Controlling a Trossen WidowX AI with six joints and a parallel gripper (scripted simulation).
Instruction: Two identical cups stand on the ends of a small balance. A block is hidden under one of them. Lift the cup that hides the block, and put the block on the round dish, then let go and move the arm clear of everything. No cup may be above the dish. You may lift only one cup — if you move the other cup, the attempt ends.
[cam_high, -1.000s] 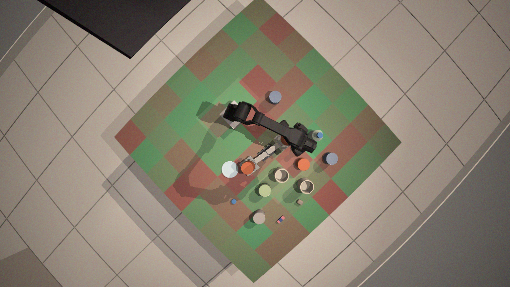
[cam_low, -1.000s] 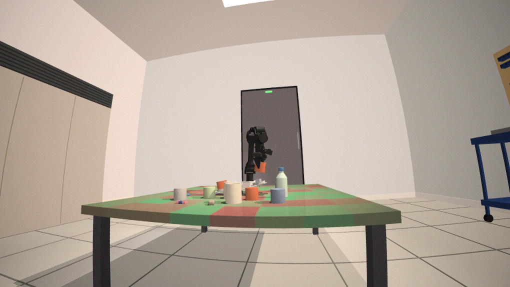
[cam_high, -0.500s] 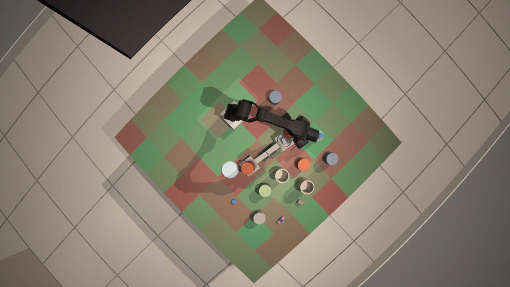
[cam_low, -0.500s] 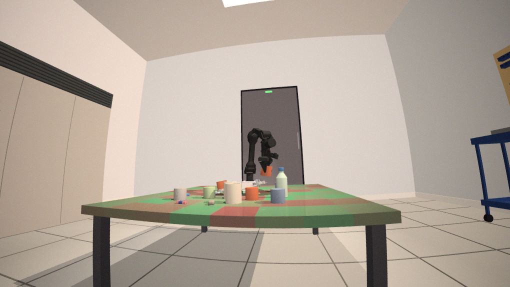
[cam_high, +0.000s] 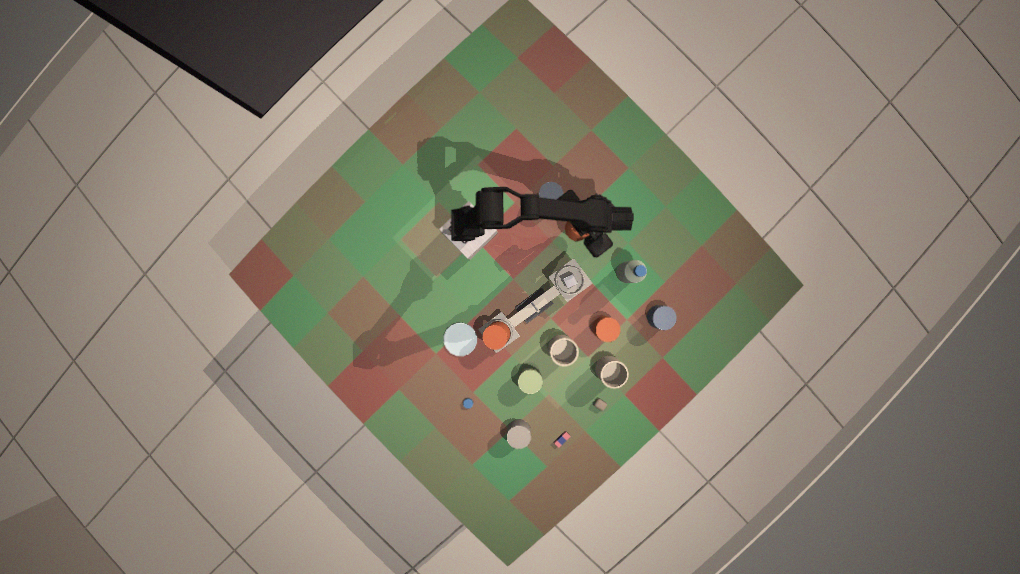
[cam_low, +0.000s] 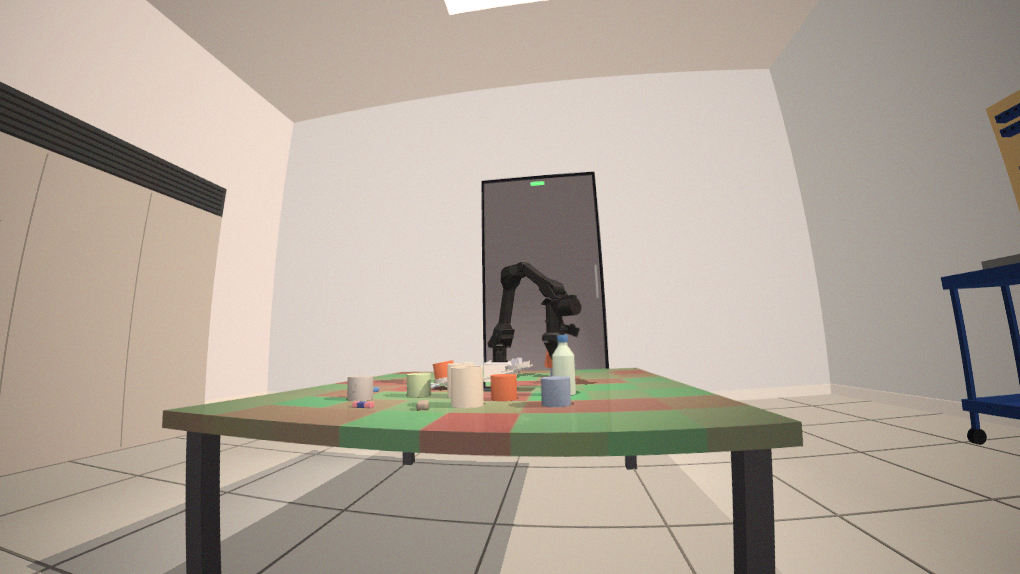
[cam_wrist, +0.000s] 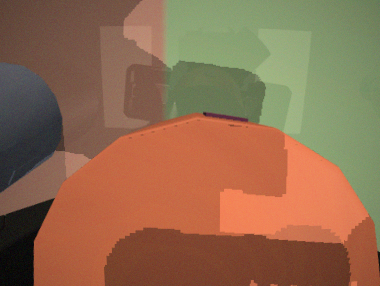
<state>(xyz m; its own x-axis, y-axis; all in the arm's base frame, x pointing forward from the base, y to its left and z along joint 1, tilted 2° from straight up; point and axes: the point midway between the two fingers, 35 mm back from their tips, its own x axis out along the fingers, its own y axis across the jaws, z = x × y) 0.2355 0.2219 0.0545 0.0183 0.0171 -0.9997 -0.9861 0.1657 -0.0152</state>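
Now: the round white dish 470 mm to the right of my gripper tip, 80 mm below it and 30 mm behind it. From my gripper tip the other things lie so: grey balance (250 mm to the right, 60 mm ahead, 40 mm below); small balance (250 mm to the right, 70 mm ahead, 60 mm below); white bottle (200 mm ahead, 30 mm above, 10 mm to the left).
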